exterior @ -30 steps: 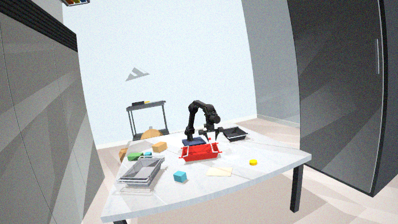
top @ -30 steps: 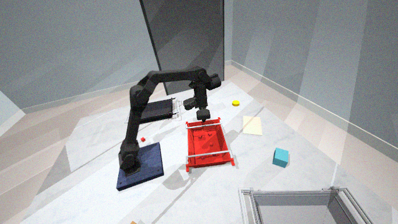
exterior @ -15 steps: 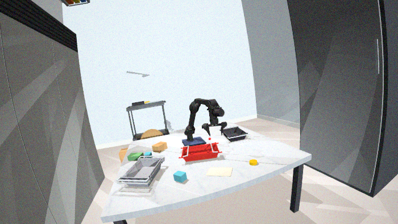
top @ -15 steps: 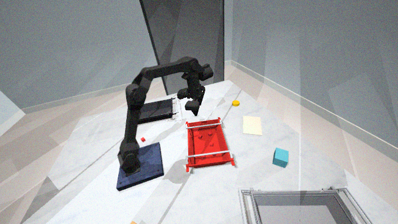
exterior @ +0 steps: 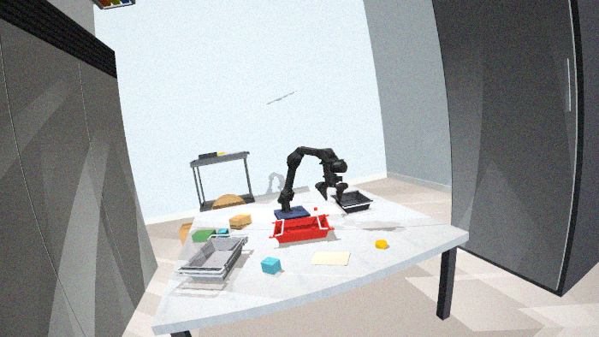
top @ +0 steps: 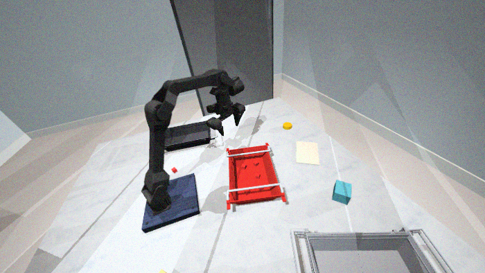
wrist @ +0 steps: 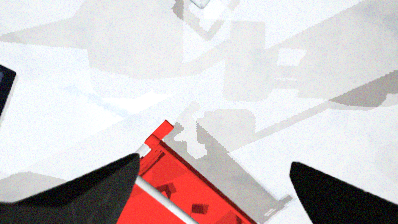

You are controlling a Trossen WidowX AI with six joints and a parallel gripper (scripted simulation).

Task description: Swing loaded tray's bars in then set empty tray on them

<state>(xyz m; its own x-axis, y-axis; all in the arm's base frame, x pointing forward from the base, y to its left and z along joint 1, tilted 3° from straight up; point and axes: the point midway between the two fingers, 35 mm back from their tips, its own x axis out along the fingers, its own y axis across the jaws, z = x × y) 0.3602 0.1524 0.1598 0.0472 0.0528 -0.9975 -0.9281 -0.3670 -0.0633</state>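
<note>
Right now my gripper tip is 19 cm past the black tray, 23 cm to the right of it and 9 cm above it. From my gripper tip the other things lie so: yellow disc: 36 cm ahead, 3 cm to the left, 13 cm below; then cream sheet: 30 cm ahead, 19 cm to the right, 13 cm below.
</note>
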